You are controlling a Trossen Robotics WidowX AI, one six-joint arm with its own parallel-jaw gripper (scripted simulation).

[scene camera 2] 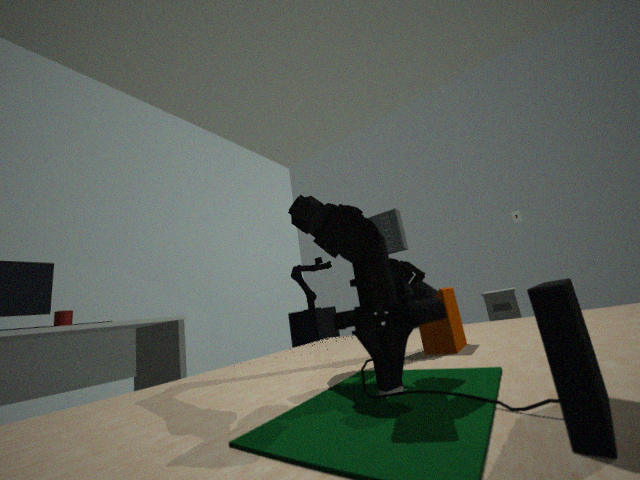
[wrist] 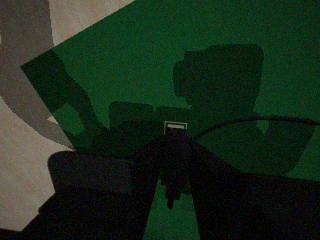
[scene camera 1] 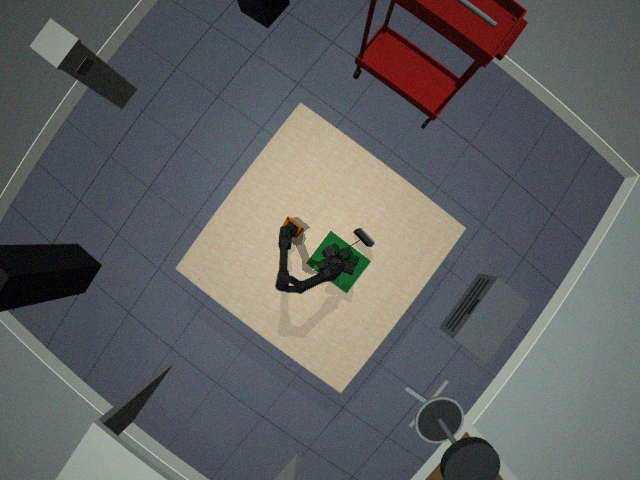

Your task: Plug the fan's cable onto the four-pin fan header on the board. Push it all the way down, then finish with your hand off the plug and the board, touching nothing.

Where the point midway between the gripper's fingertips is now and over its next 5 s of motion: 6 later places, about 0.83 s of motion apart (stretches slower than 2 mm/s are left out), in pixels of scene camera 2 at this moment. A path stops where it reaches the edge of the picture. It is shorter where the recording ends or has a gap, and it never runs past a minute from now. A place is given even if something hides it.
My gripper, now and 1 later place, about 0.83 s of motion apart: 393, 377; 412, 330
